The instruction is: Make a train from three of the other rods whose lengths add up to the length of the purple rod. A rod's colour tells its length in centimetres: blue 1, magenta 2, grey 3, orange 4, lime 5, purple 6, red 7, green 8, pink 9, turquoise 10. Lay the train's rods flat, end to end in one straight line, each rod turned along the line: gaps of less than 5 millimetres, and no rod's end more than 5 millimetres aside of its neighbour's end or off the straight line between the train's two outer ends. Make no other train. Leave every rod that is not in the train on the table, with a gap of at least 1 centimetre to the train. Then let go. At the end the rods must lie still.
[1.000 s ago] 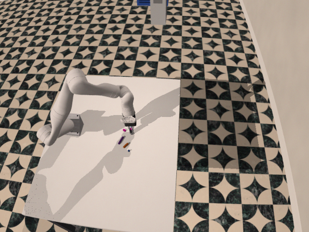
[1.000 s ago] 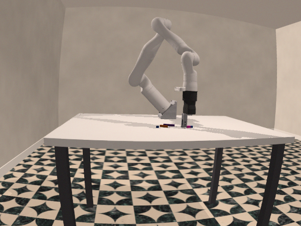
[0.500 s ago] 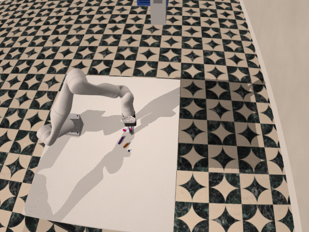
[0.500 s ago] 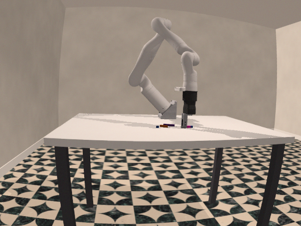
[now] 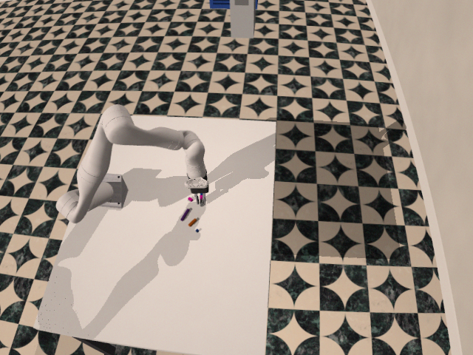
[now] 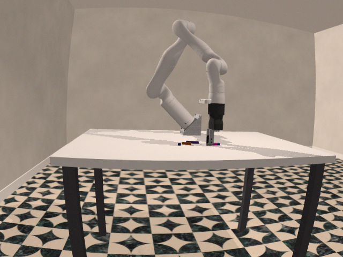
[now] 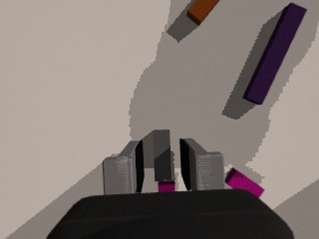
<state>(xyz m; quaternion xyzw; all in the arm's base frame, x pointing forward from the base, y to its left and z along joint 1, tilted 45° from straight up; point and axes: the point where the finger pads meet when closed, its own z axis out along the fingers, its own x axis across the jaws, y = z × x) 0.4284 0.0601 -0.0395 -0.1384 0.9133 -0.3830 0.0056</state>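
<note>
Now: hand 20 mm above the grey rod. Also, from my hand: purple rod (50 mm behind, 70 mm to the right, 20 mm below); orange rod (10 mm behind, 100 mm to the right, 20 mm below).
</note>
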